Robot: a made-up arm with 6 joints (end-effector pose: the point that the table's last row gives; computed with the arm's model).
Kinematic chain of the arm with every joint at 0, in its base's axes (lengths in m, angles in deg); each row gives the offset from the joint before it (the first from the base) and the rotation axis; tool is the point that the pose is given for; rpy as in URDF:
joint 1: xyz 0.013 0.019 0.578 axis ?
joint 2: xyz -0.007 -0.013 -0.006 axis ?
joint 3: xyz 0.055 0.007 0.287 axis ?
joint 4: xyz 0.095 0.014 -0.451 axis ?
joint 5: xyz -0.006 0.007 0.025 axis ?
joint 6: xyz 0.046 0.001 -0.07 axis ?
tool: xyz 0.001 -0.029 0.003 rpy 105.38 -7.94 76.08
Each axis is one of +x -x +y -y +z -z.
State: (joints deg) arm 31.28 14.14 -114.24 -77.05 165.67 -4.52
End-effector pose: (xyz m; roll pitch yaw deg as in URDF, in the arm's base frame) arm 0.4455 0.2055 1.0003 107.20 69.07 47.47
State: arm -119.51 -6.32 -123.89 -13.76 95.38 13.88
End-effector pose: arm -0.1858 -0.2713 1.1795 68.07 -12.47 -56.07
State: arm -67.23 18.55 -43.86 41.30 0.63 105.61
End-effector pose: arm 0.1979 -0.3909 0.4291 129.75 -14.82 -142.86
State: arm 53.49 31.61 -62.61 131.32 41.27 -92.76
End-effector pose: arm 0.3405 0.4556 0.3878 68.53 -68.42 127.46
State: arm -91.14 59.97 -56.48 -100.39 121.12 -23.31
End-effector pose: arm -0.0751 -0.3510 0.2196 -132.38 -7.33 87.58
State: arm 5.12 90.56 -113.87 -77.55 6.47 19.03
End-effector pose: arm 0.5939 0.0980 0.1052 93.92 11.76 138.03
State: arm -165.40 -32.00 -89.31 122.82 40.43 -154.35
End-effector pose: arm -0.2411 -0.0409 1.2204 -37.23 39.38 -59.17
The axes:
joint 1: +z
joint 2: +y
joint 3: +y
joint 4: -z
joint 5: +y
joint 6: -z

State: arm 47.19 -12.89 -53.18 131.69 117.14 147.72
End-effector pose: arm 0.2768 0.3713 0.8497 -86.84 50.17 134.34
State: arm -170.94 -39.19 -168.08 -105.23 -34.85 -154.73
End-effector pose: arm 0.4073 0.0054 1.2089 -37.18 11.16 31.22
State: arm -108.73 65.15 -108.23 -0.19 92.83 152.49
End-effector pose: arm -0.1414 -0.5641 0.3248 57.21 4.94 176.29
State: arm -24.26 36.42 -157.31 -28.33 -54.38 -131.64
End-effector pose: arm 0.4797 -0.1100 1.1173 -96.42 -2.39 -68.83
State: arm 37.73 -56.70 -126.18 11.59 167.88 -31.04
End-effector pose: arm -0.1884 -0.1265 1.1479 91.27 -2.79 157.83
